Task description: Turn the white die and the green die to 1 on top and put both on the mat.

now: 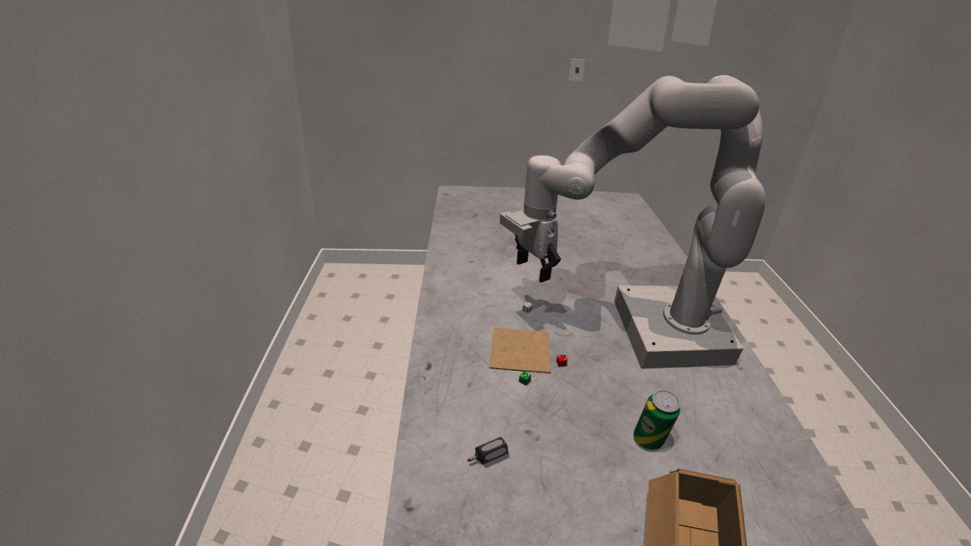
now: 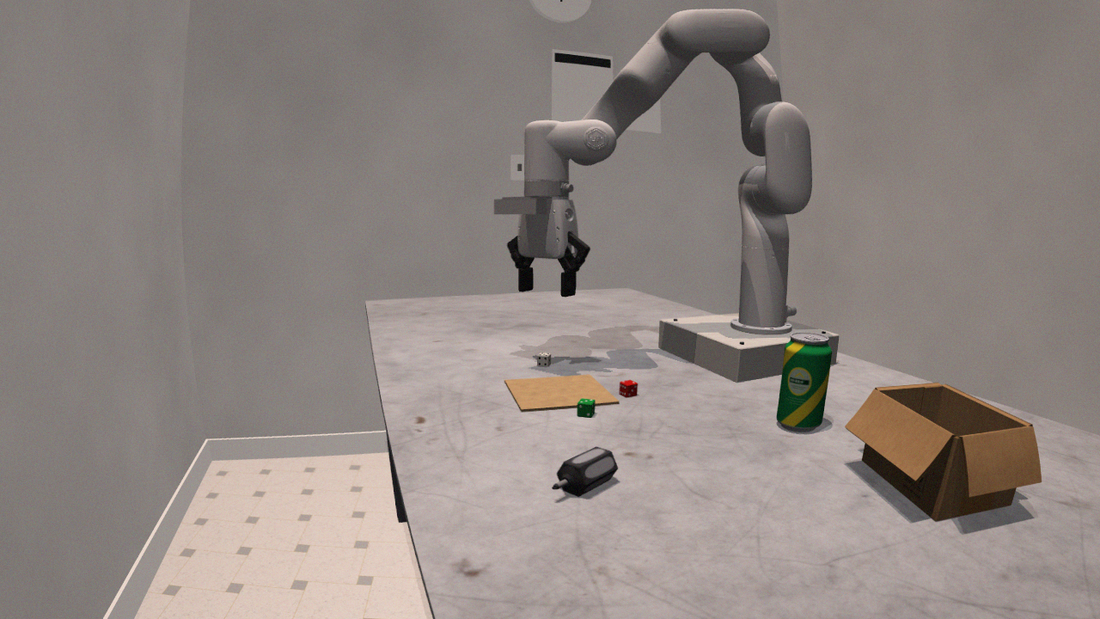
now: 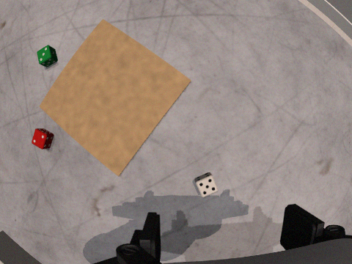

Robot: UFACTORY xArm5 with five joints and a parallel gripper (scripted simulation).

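Now: the white die 13 cm below my hand. The rest, counted from my hand: tan mat 6 cm ahead, 14 cm to the left, 13 cm below; then green die 8 cm ahead, 24 cm to the left, 13 cm below; then red die 2 cm behind, 21 cm to the left, 13 cm below.
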